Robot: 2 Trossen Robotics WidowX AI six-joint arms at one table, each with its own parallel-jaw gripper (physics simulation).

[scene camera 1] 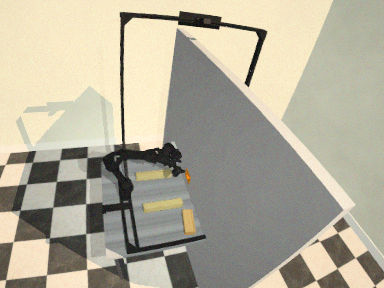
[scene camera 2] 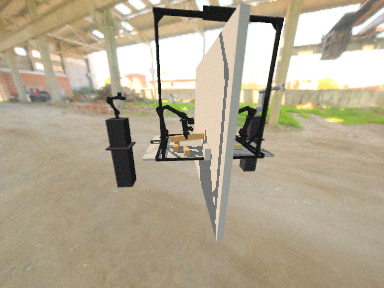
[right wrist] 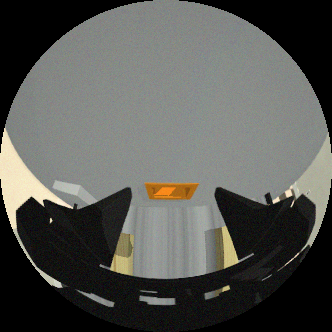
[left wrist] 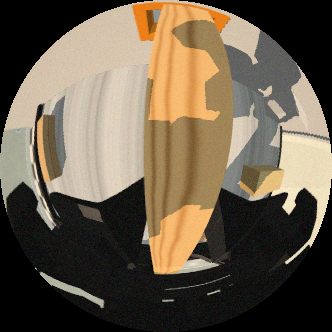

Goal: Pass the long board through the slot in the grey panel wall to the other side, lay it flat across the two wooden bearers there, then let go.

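Seen in the pictures: left gripper, between the fingertips: [scene camera 2: 186,139] [left wrist: 172,178]; right gripper, between the fingertips: [scene camera 1: 183,166] [right wrist: 174,192]; left arm's base, origin of its link: [left wrist: 145,255]; right arm's base, origin of its link: [scene camera 1: 125,196] [scene camera 2: 242,141].
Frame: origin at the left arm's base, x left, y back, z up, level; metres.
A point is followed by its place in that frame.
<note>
The long board [scene camera 2: 179,138] @(x -0.063, y -0.174, z 0.069 m) [left wrist: 185,150] is held above the table, its far end close to the orange-rimmed slot [scene camera 1: 188,176] @(x -0.059, y -0.470, z 0.060 m) [scene camera 2: 203,135] [left wrist: 140,23] [right wrist: 172,198] @(x -0.038, y -0.486, z 0.054 m) in the panel wall [scene camera 1: 240,150] @(x 0.347, y -0.482, z 0.685 m) [scene camera 2: 212,90] @(x -0.347, y -0.433, z 0.542 m) [left wrist: 95,55] @(x 0.078, y -0.432, z 0.038 m) [right wrist: 165,90] @(x -0.057, y -0.483, z 0.258 m). I cannot tell whether the tip is inside the slot. My left gripper [scene camera 2: 187,136] @(x -0.045, y -0.254, z 0.055 m) [left wrist: 172,178] @(x -0.045, y -0.254, z 0.055 m) is shut on the board. My right gripper [scene camera 1: 180,172] @(x -0.047, y -0.530, z 0.182 m) [right wrist: 174,192] @(x -0.047, y -0.530, z 0.182 m) is open and empty on the other side, facing the slot. Two pale bearers [scene camera 1: 162,205] @(x 0.120, y -0.693, z 0.025 m) [scene camera 1: 146,176] @(x -0.136, y -0.752, z 0.020 m) [right wrist: 125,260] @(x -0.139, y -0.639, z 0.025 m) [right wrist: 229,250] @(x 0.102, y -0.630, z 0.025 m) lie apart on that side, below my right gripper's height.
An orange-brown block [scene camera 1: 188,221] @(x 0.261, y -0.562, z 0.019 m) lies near the panel's foot, beyond the nearer bearer. On the left arm's side, two wooden blocks [scene camera 2: 176,147] @(x -0.210, y -0.142, z 0.022 m) [scene camera 2: 187,151] @(x -0.319, y -0.241, z 0.022 m) [left wrist: 49,150] @(x 0.224, y -0.277, z 0.004 m) [left wrist: 261,180] @(x -0.209, y -0.240, z 0.031 m) lie on the table, one on each side of the board in the left wrist view. A black frame [scene camera 1: 123,80] @(x -0.343, y -0.879, z 0.647 m) [scene camera 2: 158,65] @(x -0.380, y -0.031, z 0.697 m) rises around the table.
</note>
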